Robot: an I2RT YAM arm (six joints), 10 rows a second.
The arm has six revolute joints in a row. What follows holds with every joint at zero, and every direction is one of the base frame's. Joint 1 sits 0.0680 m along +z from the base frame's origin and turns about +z. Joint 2 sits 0.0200 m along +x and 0.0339 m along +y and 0.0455 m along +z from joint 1 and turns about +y. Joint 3 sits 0.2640 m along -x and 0.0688 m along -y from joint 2 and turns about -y. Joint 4 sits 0.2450 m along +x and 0.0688 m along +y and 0.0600 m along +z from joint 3 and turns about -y. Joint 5 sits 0.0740 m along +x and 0.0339 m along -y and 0.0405 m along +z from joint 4 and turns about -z. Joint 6 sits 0.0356 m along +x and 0.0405 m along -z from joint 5 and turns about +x. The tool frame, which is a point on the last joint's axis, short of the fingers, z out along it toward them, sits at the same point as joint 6; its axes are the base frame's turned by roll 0.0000, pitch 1.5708 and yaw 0.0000 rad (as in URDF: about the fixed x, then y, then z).
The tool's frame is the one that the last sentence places.
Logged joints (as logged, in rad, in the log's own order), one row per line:
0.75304 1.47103 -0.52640 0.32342 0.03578 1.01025
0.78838 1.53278 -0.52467 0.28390 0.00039 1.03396
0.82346 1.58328 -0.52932 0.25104 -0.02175 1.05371
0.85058 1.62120 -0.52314 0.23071 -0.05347 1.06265
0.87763 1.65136 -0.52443 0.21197 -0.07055 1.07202
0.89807 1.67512 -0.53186 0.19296 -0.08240 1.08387
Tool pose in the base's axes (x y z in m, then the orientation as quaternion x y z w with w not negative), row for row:
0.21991 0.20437 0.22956 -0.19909 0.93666 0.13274 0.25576
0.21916 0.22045 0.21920 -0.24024 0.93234 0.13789 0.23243
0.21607 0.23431 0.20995 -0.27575 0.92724 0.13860 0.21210
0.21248 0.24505 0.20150 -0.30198 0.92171 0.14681 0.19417
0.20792 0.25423 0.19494 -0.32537 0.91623 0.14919 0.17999
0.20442 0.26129 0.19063 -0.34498 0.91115 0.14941 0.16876
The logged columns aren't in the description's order. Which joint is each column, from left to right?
Columns, left to right: joint 1, joint 2, joint 4, joint 6, joint 5, joint 3.
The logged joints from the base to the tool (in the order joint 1, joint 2, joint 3, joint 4, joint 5, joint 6), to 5 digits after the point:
0.75304 1.47103 1.01025 -0.52640 0.03578 0.32342
0.78838 1.53278 1.03396 -0.52467 0.00039 0.28390
0.82346 1.58328 1.05371 -0.52932 -0.02175 0.25104
0.85058 1.62120 1.06265 -0.52314 -0.05347 0.23071
0.87763 1.65136 1.07202 -0.52443 -0.07055 0.21197
0.89807 1.67512 1.08387 -0.53186 -0.08240 0.19296

